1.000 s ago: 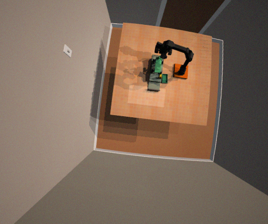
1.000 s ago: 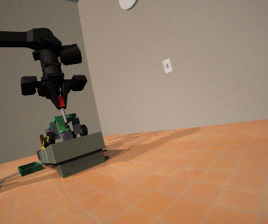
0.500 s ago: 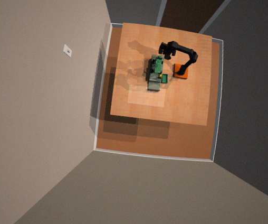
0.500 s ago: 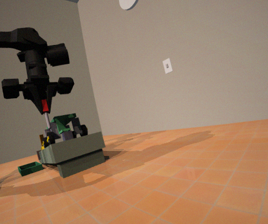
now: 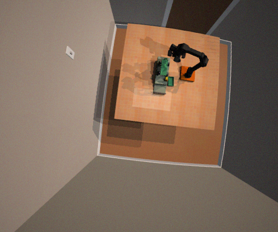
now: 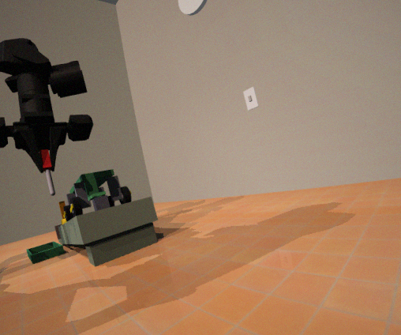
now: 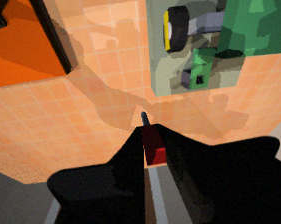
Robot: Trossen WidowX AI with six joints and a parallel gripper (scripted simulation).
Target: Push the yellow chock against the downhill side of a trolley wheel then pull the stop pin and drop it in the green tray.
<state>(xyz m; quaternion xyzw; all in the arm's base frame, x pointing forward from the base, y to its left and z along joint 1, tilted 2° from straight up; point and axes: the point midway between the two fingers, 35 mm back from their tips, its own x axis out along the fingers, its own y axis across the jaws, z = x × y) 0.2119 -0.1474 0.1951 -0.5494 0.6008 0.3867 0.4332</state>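
My gripper tip is 250 mm to the right of the green tray and 190 mm above it. Round my gripper tip: grey ramp (120 mm ahead, 130 mm to the left, 130 mm below); then trolley (120 mm ahead, 130 mm to the left, 70 mm below); then red-headed stop pin (right at my gripper tip).
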